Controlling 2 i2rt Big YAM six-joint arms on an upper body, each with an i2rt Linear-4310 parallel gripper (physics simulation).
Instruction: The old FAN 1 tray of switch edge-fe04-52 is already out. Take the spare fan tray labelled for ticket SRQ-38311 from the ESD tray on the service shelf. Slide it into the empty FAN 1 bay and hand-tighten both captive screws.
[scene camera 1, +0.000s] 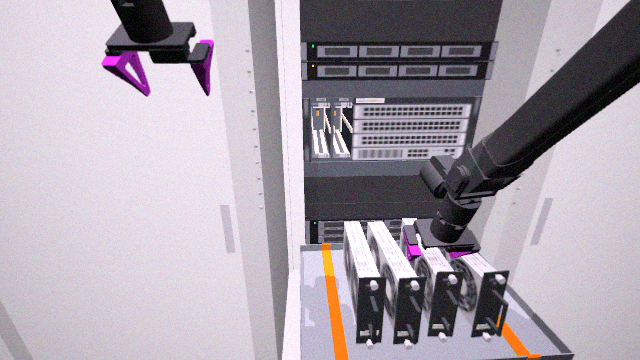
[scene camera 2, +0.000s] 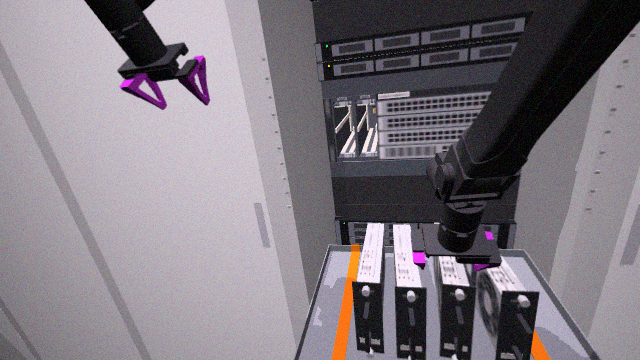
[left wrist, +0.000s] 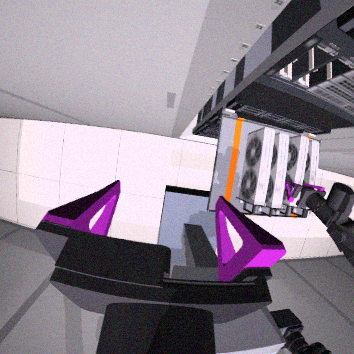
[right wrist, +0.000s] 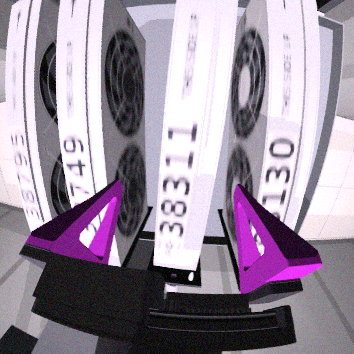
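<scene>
The fan tray labelled 38311 (right wrist: 183, 150) (scene camera 1: 445, 305) (scene camera 2: 456, 320) stands on edge, third from left in the scene views, on the ESD tray (scene camera 1: 315, 290) (right wrist: 160, 50). My right gripper (scene camera 1: 436, 255) (scene camera 2: 450, 265) (left wrist: 295, 183) (right wrist: 176, 186) is open and empty, low over it, one finger on each side, apart from its label face. My left gripper (scene camera 1: 178, 94) (scene camera 2: 185, 105) (left wrist: 169, 192) is open and empty, high at the left. The switch (scene camera 1: 412, 125) has two open bays (scene camera 1: 320, 130) (scene camera 1: 341, 130) at its left; their labels are unreadable.
Fan trays 38749 (right wrist: 75, 150) (scene camera 1: 409, 310) and 38795 (right wrist: 24, 165) (scene camera 1: 370, 310) stand left of it; one ending 130 (right wrist: 282, 165) (scene camera 1: 490, 305) stands close at right. Servers (scene camera 1: 400, 70) sit above the switch. White cabinet panels (scene camera 1: 125, 200) flank the rack.
</scene>
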